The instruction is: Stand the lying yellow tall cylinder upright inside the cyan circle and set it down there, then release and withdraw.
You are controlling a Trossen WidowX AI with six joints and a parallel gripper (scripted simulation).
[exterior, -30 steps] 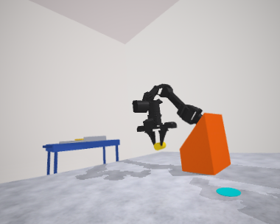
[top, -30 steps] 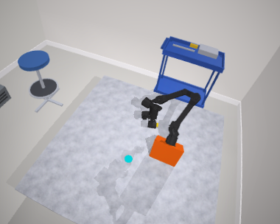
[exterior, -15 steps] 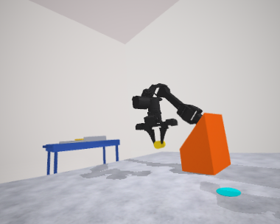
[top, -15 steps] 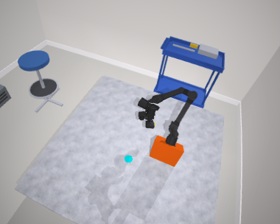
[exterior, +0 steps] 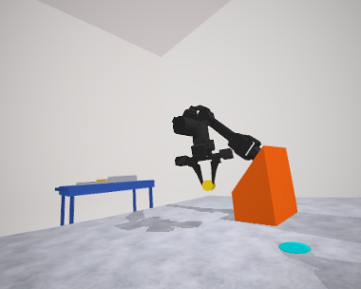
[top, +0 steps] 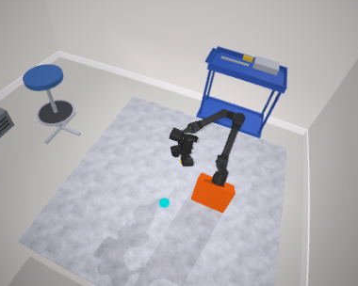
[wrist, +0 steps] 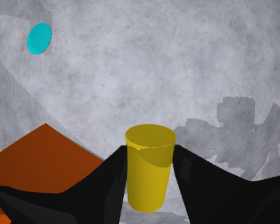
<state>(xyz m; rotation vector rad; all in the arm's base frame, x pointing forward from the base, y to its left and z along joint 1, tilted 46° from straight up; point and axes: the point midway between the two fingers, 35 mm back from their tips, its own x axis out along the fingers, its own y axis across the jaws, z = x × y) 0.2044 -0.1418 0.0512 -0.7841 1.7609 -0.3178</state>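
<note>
Right now my gripper tip is 23 cm to the right of the cyan circle, 14 cm above it and 5 cm short of it. From my gripper tip the other things lie so: yellow tall cylinder (2 cm behind, 1 cm to the right).
</note>
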